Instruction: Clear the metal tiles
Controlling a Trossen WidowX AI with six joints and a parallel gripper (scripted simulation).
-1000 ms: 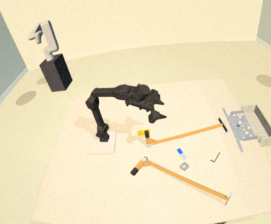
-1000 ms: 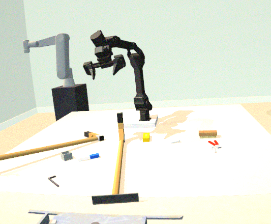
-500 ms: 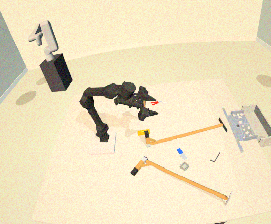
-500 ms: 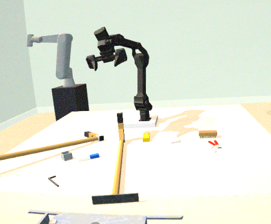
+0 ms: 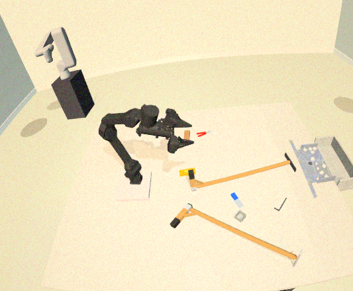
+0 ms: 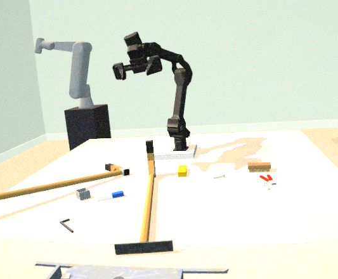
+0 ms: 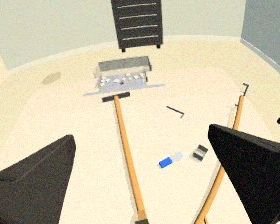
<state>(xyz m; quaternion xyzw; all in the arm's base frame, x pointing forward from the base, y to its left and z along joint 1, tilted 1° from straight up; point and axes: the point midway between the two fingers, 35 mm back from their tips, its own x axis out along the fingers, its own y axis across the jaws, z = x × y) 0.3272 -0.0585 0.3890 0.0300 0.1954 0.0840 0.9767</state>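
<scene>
Right now the long scraper is 33 cm below my gripper tip, 23 cm ahead of it and 10 cm to the left of it. Also, from my gripper tip: yellow block (38 cm below, 14 cm to the left, 8 cm behind); blue marker (39 cm below, 19 cm ahead, 6 cm to the right); small grey box (39 cm below, 20 cm ahead, 16 cm to the right).
</scene>
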